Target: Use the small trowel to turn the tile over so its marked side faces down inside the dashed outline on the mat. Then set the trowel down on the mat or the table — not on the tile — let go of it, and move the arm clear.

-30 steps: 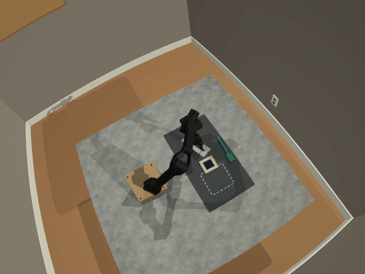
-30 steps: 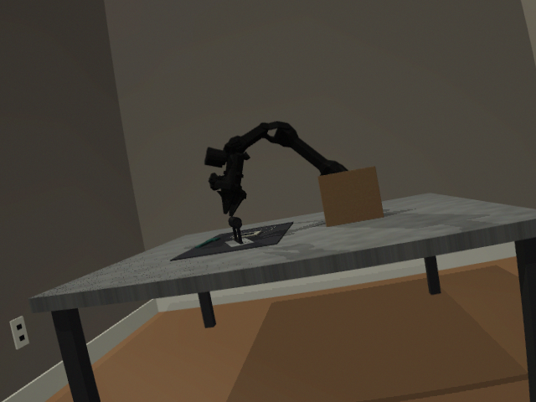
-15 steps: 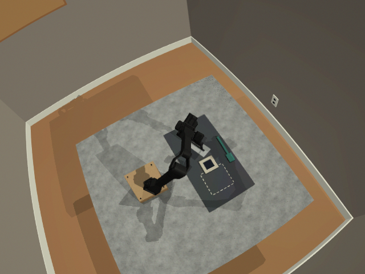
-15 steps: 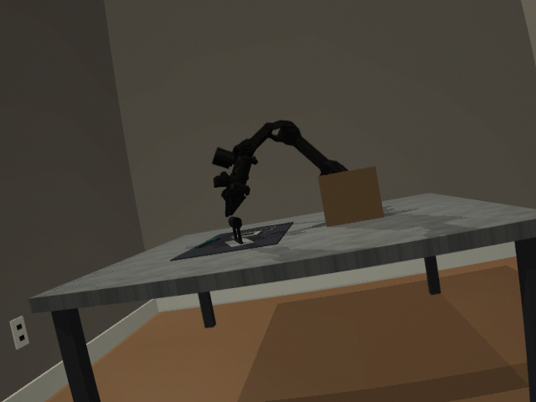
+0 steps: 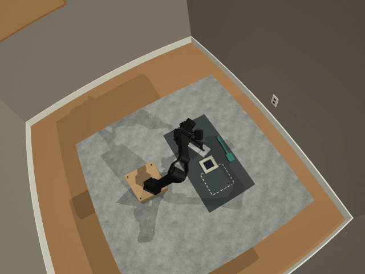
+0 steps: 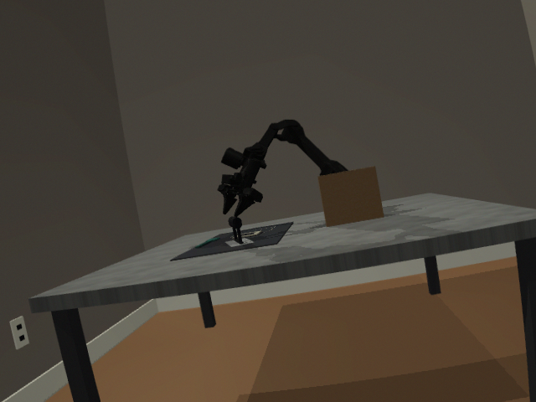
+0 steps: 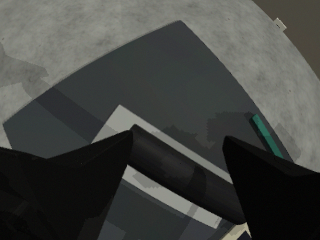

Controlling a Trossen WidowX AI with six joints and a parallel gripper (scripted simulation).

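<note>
My gripper tip is 5 cm to the left of the small trowel and 6 cm above it. From my gripper tip the other things lie so: dark mat 16 cm to the right, 12 cm below; then cream tile 2 cm behind, 20 cm to the right, 10 cm below; then teal flat tool 14 cm ahead, 19 cm to the right, 10 cm below.
</note>
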